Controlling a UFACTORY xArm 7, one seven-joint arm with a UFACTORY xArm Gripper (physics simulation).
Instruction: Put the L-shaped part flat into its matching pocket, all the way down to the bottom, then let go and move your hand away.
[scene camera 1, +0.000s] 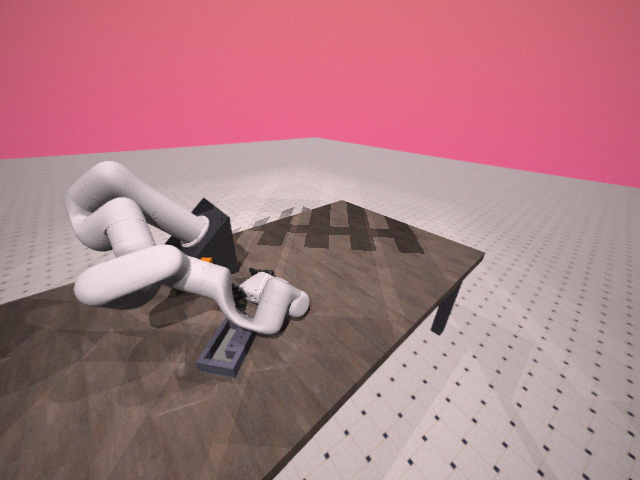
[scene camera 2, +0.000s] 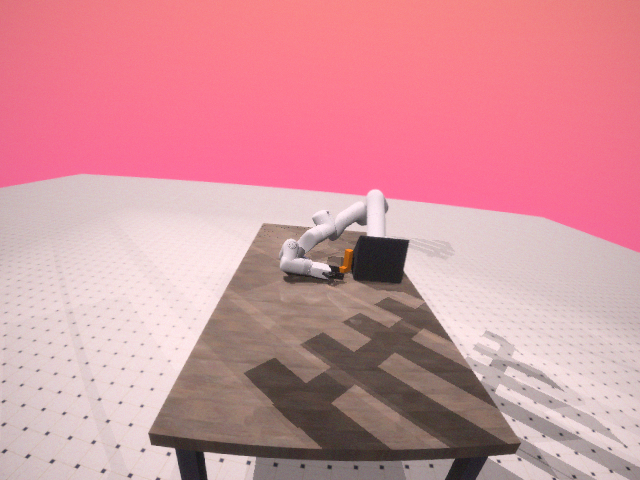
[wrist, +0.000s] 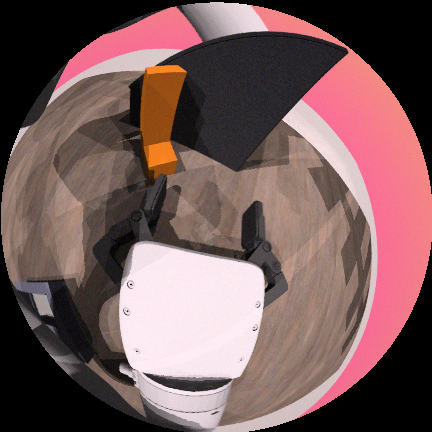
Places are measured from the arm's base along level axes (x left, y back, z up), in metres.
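Pixels of known places: gripper, fingertip midpoint: (scene camera 1: 240, 278) (scene camera 2: 340, 273) (wrist: 208, 195); arm's base, link origin: (scene camera 1: 195, 232) (scene camera 2: 376, 246) (wrist: 241, 47).
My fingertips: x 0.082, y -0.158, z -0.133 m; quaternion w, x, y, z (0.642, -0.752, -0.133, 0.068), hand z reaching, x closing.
Observation:
Ahead of a thing's pixels: the offset from my fingertips to its top centre. Level surfaces: height alone.
The orange L-shaped part {dz +0.091, dx -0.079, dy +0.020 m} (scene camera 1: 206, 259) (scene camera 2: 347, 259) (wrist: 162, 112) stands upright on the table beside the black base block, its long leg up and its short foot toward my gripper. My gripper (scene camera 2: 339, 274) (wrist: 208, 195) is open and empty, low over the table. In the wrist view its left fingertip is right at the part's foot, overlapping its lower edge; whether they touch I cannot tell. The right finger is well to the side. The grey-violet pocket tray {dz +0.018, dx -0.114, dy -0.248 m} (scene camera 1: 217, 369) (wrist: 34, 287) lies on the table; the arm hides its far end in scene camera 1.
The black base block (scene camera 1: 225, 248) (scene camera 2: 381, 259) (wrist: 240, 95) stands right behind the part. The white arm (scene camera 1: 129, 273) (scene camera 2: 316, 238) arches over the table. The wooden table {dz -0.019 m} (scene camera 1: 361, 294) (scene camera 2: 289, 310) carries dark striped shadows and has its edge at the right in scene camera 1.

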